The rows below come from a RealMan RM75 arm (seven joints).
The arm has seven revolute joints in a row. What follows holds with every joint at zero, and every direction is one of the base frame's. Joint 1 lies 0.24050 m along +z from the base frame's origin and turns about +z. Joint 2 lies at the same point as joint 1 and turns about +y. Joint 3 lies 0.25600 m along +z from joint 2 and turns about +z. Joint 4 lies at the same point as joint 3 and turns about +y. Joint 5 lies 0.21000 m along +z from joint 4 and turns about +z. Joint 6 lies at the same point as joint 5 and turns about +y. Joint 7 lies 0.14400 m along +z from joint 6 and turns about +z. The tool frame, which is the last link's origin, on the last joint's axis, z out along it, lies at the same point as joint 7; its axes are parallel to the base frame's.
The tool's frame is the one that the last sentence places.
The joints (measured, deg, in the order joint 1, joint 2, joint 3, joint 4, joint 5, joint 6, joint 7), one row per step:
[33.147, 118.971, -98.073, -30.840, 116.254, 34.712, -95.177]
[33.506, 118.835, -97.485, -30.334, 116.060, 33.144, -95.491]
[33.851, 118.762, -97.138, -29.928, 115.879, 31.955, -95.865]
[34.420, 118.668, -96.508, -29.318, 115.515, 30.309, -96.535]
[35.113, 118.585, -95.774, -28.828, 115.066, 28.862, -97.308]
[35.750, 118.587, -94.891, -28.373, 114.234, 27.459, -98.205]
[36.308, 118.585, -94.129, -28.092, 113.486, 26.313, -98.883]
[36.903, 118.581, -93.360, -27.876, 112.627, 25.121, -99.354]
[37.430, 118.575, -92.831, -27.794, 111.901, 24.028, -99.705]
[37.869, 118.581, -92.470, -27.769, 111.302, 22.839, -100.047]
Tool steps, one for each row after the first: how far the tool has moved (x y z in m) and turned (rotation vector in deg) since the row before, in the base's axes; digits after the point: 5 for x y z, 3 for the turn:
[0.00432, 0.00440, 0.00323, 1.337, -1.242, -0.824]
[0.00274, 0.00317, 0.00198, 0.911, -1.084, -0.404]
[0.00352, 0.00479, 0.00309, 1.311, -1.629, -0.415]
[0.00165, 0.00533, 0.00328, 1.248, -1.550, -0.026]
[0.00166, 0.00477, 0.00289, 1.148, -1.762, 0.158]
[0.00064, 0.00424, 0.00262, 0.964, -1.408, 0.208]
[0.00015, 0.00449, 0.00279, 0.982, -1.356, 0.166]
[-0.00054, 0.00399, 0.00234, 0.843, -1.187, 0.229]
[-0.00032, 0.00355, 0.00212, 0.851, -1.182, 0.159]

